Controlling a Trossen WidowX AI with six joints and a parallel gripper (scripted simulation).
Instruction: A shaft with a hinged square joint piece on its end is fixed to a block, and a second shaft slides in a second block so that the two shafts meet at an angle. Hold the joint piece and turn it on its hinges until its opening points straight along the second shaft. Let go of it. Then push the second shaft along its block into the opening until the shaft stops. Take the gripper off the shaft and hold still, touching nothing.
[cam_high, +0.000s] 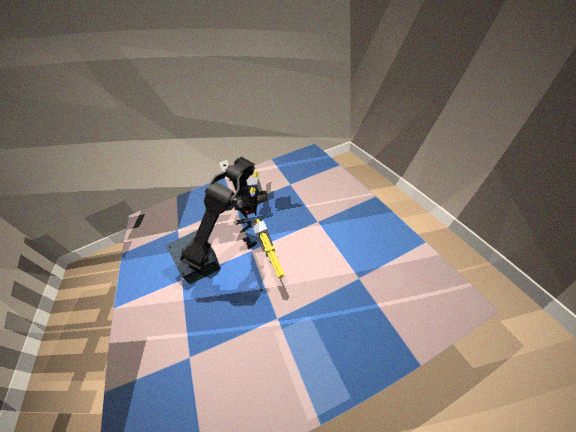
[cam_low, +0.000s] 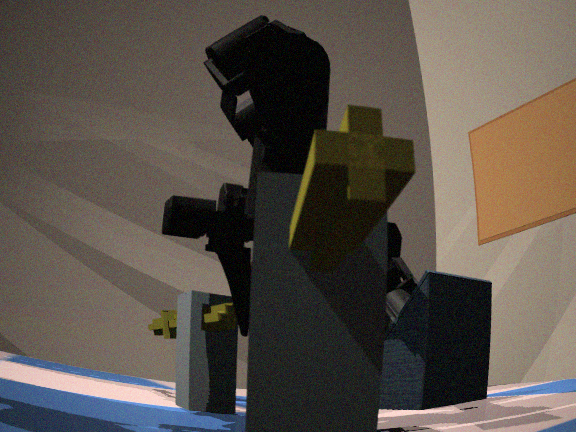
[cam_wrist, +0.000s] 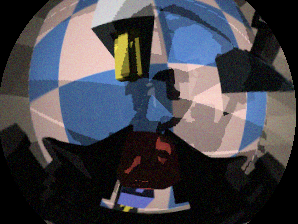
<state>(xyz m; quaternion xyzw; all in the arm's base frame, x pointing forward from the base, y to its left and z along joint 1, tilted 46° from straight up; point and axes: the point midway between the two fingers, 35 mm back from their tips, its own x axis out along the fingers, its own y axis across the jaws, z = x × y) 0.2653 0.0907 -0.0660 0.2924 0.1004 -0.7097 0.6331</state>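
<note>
The red joint piece is 30 mm above my gripper tip, 20 mm to the left of it and 10 mm ahead of it.
</note>
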